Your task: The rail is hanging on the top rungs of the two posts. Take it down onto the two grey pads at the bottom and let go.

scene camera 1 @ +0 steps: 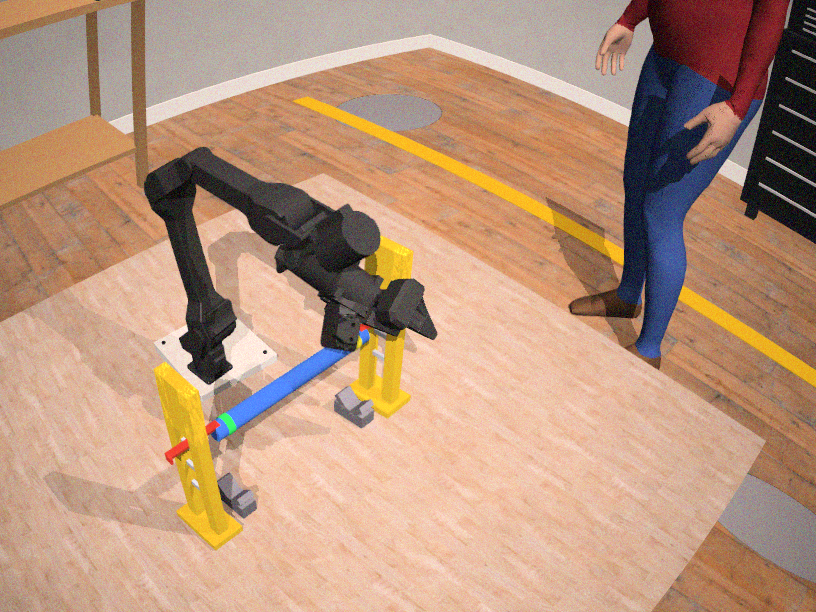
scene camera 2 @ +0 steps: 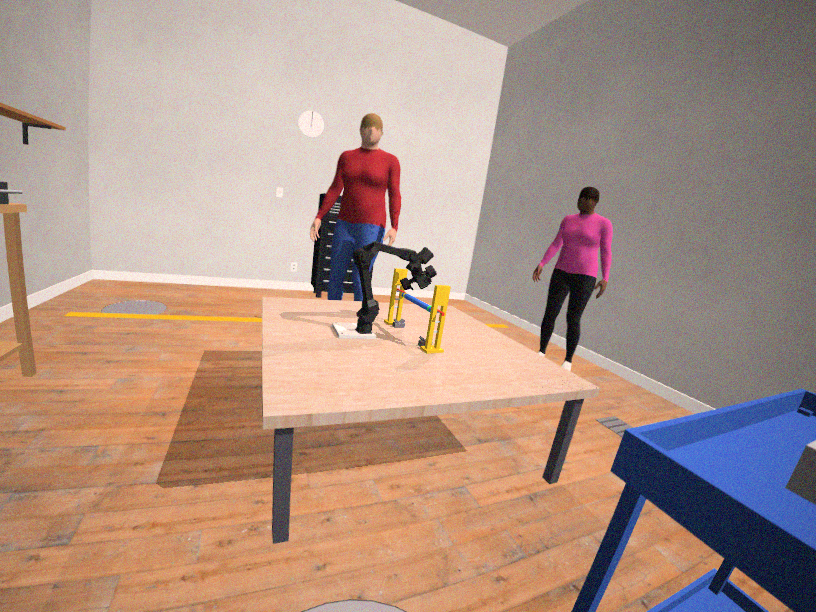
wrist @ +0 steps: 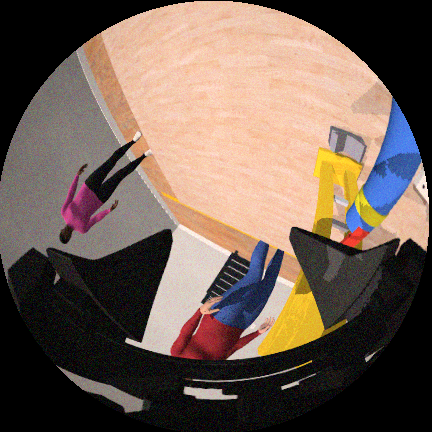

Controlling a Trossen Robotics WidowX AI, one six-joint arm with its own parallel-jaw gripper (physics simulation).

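Places are measured from the arm's base along level axes (x ahead, y left, z up), in centimetres.
Where they show: gripper, fingertip midpoint: (scene camera 1: 416, 335) (wrist: 233, 234); arm's base, origin of the base link: (scene camera 1: 209, 367) (scene camera 2: 363, 331).
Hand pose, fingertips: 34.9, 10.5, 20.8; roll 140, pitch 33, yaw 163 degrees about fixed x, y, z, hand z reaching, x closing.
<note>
Things, the pixels of their top centre, and the offset from my fingertips, as dx, dy, dz. Level surfaces: height alone.
- blue rail, middle of its top: (scene camera 1: 290, 373) (scene camera 2: 417, 299) -10.1, -14.7, -3.5
- far yellow post, middle of its top: (wrist: 287, 361) (scene camera 1: 389, 244) (scene camera 2: 401, 269) -9.9, +6.0, +7.5
- wooden table, its level: dz -22.5
The blue rail (scene camera 1: 283, 389) (scene camera 2: 416, 301) (wrist: 395, 145) has red ends, a green band and a yellow band. Its near red end lies on the top rung of the near yellow post (scene camera 1: 205, 454) (scene camera 2: 433, 329). Its far red end reaches to the far yellow post (scene camera 1: 393, 359) (scene camera 2: 396, 296) (wrist: 324, 200), where my finger hides the contact. My gripper (scene camera 1: 387, 335) (scene camera 2: 419, 279) (wrist: 233, 234) is open and empty, tilted near the far end; the rail lies outside the finger gap. One grey pad (scene camera 1: 237, 495) (scene camera 2: 422, 341) stands by the near post, the other grey pad (scene camera 1: 353, 408) (scene camera 2: 398, 323) (wrist: 347, 143) by the far post.
The arm's white base plate (scene camera 1: 253, 352) (scene camera 2: 344, 331) is behind the rail on the wooden table (scene camera 1: 527, 461) (scene camera 2: 395, 388). A person in red (scene camera 1: 708, 32) (scene camera 2: 365, 184) (wrist: 210, 335) stands beyond the far post. A person in pink (scene camera 2: 582, 243) (wrist: 82, 207) stands farther off. A blue cart (scene camera 2: 718, 500) is beside the table.
</note>
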